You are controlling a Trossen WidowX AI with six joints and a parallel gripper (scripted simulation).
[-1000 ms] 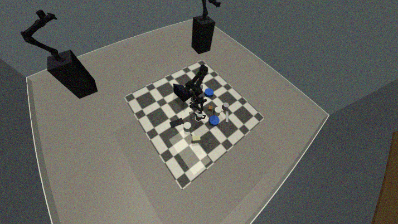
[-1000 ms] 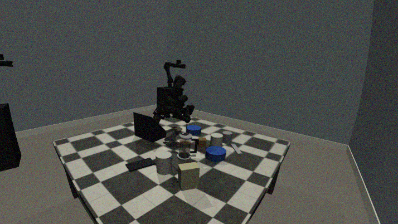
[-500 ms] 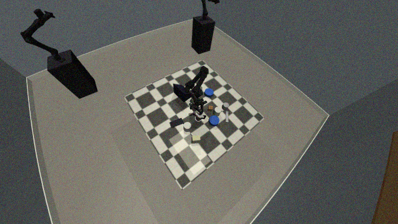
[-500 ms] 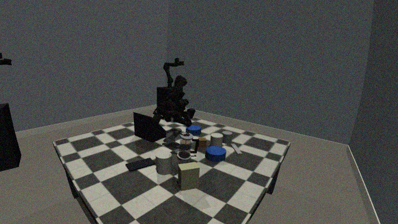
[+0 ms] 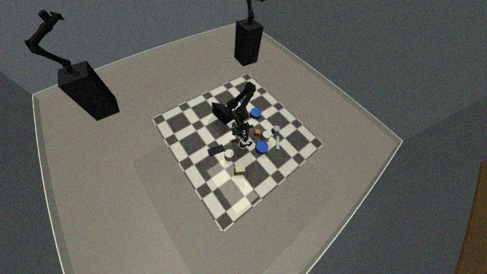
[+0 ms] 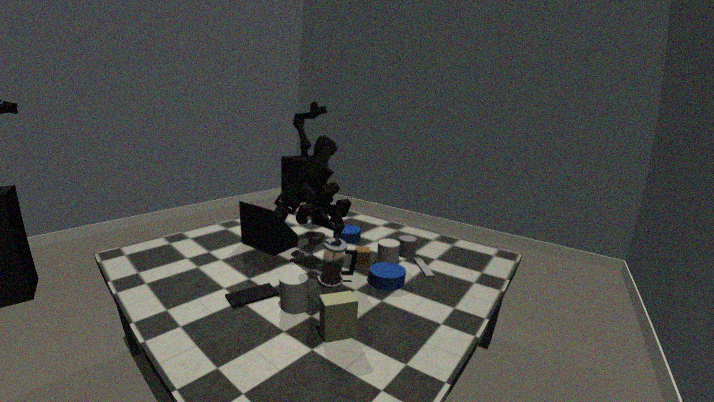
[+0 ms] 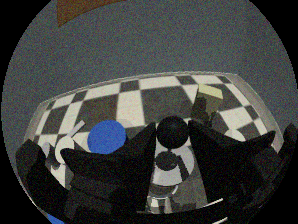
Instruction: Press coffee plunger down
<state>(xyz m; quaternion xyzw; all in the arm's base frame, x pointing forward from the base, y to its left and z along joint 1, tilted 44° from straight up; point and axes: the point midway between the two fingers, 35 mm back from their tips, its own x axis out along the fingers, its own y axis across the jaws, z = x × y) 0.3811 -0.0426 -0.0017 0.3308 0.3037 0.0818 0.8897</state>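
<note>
Right now my gripper tip is 10 cm above the glass coffee press, 2 cm to the right of it and 2 cm past it. The rest, counted from my gripper tip: black flat slab 24 cm to the right, 20 cm below, 12 cm behind; orange cube 20 cm to the left, 17 cm below, 8 cm behind; pale yellow box 17 cm ahead, 16 cm to the right, 14 cm below.
</note>
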